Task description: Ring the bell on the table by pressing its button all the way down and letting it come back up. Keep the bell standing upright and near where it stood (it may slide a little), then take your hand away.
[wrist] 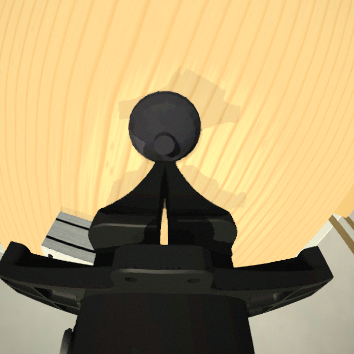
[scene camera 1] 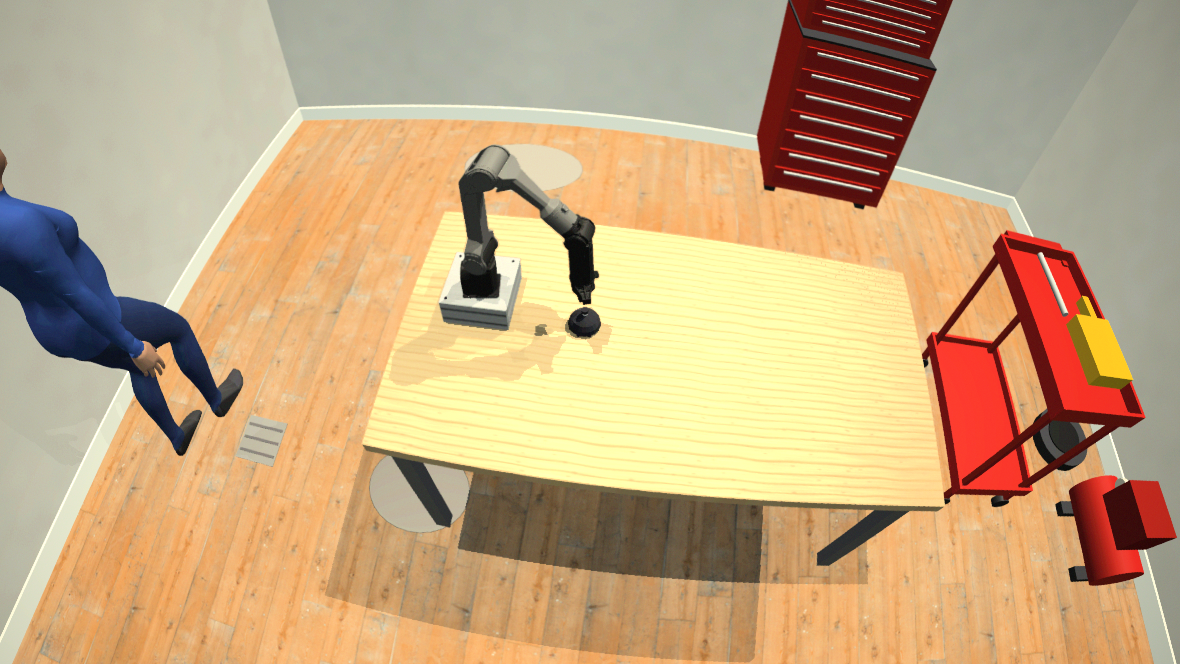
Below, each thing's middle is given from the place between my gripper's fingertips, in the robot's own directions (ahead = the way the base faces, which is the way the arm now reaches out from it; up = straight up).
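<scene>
Dome-shaped bell (scene camera 1: 587,325): my hand 1 cm short of it, 7 cm above.
</scene>
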